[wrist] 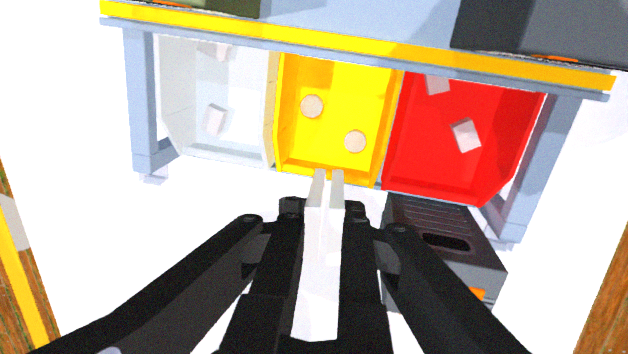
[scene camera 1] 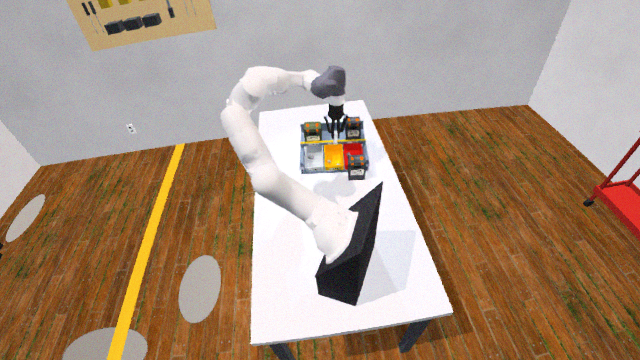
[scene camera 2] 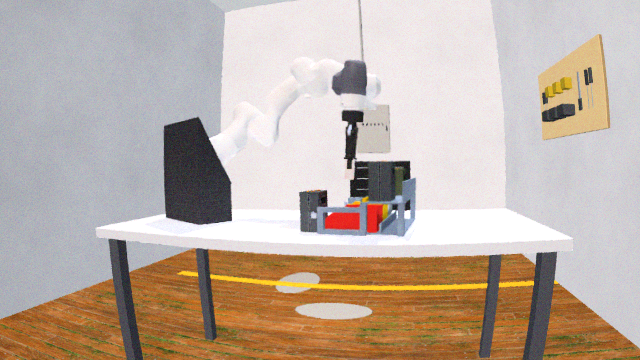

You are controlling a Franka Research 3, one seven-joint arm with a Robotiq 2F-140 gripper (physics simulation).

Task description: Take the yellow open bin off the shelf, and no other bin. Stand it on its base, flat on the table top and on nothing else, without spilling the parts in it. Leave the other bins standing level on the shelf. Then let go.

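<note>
The yellow open bin (scene camera 1: 333, 156) (wrist: 332, 131) sits in the lower front row of the blue-grey shelf (scene camera 2: 364, 220) (wrist: 142, 100), with two round parts in it. It is between a pale translucent bin (scene camera 1: 313, 157) (wrist: 187, 120) and a red bin (scene camera 1: 353, 148) (scene camera 2: 342, 220) (wrist: 425, 150), which also hold parts. In scene camera 2 the red bin mostly hides it. My gripper (scene camera 1: 336, 137) (scene camera 2: 349, 174) (wrist: 328, 190) is shut, with a thin gap and no object between its white fingertips. It hangs above the bins, pointing down, apart from them.
A dark case (scene camera 1: 356, 171) (scene camera 2: 312, 212) (wrist: 450, 245) stands on the white table (scene camera 1: 290, 310) (scene camera 2: 150, 231) before the red bin. Another dark case (scene camera 1: 353, 131) (scene camera 2: 380, 181) (wrist: 555, 30) and a green case (scene camera 1: 312, 132) (scene camera 2: 399, 181) (wrist: 230, 7) stand on the shelf's upper tier, behind a yellow-edged lip.
</note>
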